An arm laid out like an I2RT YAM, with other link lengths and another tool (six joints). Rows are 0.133 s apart.
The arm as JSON. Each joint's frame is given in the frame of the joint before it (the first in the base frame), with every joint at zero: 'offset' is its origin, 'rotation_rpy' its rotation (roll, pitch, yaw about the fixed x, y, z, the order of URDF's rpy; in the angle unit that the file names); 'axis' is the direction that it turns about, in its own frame. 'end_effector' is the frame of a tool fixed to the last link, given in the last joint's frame.
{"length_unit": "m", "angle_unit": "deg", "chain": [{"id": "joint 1", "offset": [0.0, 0.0, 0.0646], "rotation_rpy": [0.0, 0.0, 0.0], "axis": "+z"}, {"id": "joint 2", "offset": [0.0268, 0.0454, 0.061], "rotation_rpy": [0.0, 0.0, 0.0], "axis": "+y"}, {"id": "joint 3", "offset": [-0.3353, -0.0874, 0.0], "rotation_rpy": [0.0, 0.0, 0.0], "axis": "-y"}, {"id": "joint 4", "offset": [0.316, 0.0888, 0.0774], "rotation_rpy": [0.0, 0.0, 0.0], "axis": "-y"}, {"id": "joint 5", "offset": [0.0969, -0.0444, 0.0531], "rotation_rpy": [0.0, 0.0, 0.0], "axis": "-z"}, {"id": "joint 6", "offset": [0.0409, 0.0, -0.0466], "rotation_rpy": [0.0, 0.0, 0.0], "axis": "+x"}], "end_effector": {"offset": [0.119, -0.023, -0.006], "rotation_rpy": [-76.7, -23.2, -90.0]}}
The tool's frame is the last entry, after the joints.
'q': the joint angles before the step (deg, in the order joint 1, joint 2, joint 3, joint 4, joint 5, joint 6). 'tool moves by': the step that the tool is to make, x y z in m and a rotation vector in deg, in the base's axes. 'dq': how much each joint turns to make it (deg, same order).
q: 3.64, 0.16, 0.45, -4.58, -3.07, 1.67
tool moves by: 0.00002, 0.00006, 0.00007, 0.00, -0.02, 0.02
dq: 0.00, 0.00, 0.00, 0.03, -0.02, 0.00
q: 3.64, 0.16, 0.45, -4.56, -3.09, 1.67
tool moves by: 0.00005, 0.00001, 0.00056, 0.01, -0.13, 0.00
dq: 0.00, 0.00, 0.00, 0.14, 0.00, 0.00
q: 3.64, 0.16, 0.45, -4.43, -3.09, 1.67
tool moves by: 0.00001, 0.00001, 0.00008, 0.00, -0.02, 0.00
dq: 0.01, 0.00, 0.00, 0.02, 0.01, 0.00
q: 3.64, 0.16, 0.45, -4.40, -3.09, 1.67
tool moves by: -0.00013, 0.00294, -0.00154, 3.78, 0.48, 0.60
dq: 0.00, 0.00, 0.00, -0.01, -0.87, 3.76
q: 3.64, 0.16, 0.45, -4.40, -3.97, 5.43
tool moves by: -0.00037, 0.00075, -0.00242, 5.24, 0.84, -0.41
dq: 0.00, 0.00, 0.04, -0.18, 0.02, 5.31
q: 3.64, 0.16, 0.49, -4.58, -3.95, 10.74
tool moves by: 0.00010, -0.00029, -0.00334, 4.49, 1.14, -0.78
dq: 0.00, 0.53, 0.11, -0.14, 0.42, 4.61
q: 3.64, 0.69, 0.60, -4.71, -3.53, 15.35
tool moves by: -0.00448, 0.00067, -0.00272, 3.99, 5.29, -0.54
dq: -0.01, 2.42, 3.48, -5.81, -0.01, 4.36
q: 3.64, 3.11, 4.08, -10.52, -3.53, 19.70
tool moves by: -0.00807, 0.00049, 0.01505, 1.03, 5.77, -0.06
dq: 0.00, 4.35, 7.03, -8.29, -0.24, 1.38
